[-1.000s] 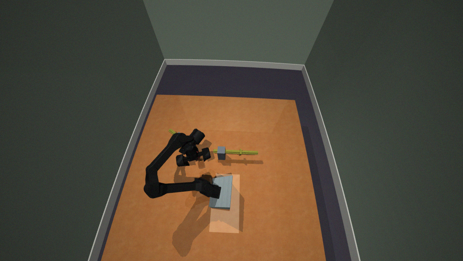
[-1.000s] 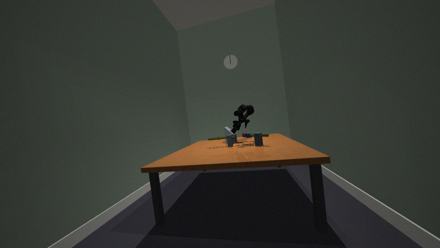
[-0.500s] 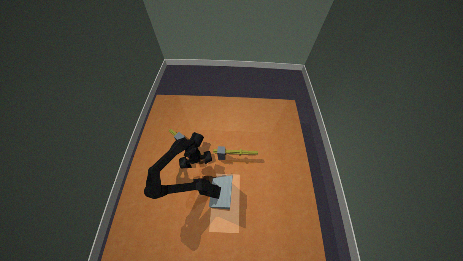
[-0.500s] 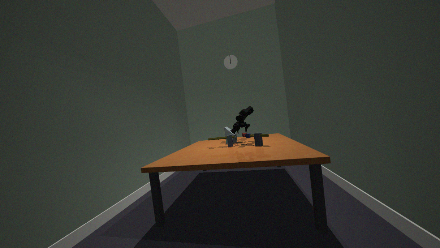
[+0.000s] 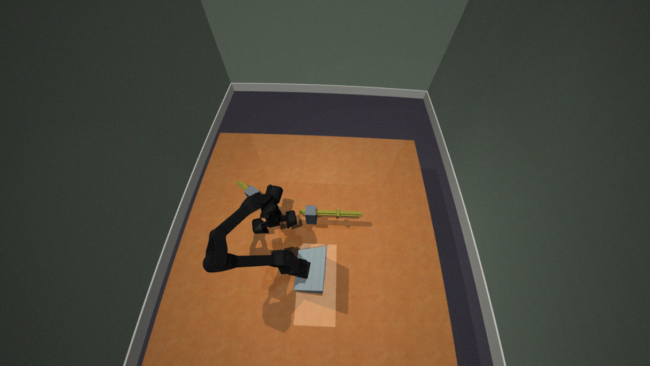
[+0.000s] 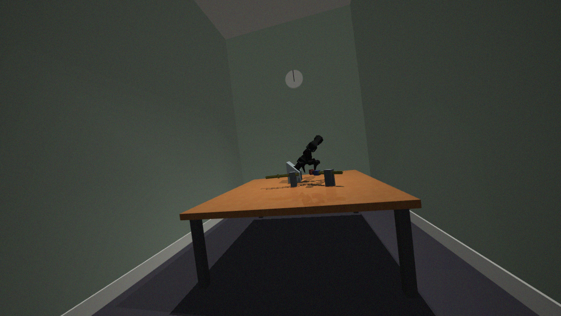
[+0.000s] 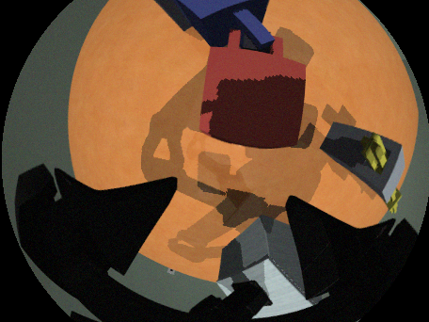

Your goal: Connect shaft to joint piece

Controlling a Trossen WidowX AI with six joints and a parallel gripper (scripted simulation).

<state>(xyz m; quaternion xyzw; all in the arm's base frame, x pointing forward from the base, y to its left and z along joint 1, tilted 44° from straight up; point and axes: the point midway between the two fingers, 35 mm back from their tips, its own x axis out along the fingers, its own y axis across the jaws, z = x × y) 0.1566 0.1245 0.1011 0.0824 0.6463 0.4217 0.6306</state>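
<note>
Right now my gripper tip is 6 cm short of the red joint piece, 3 cm to the right of it and 1 cm below it.
</note>
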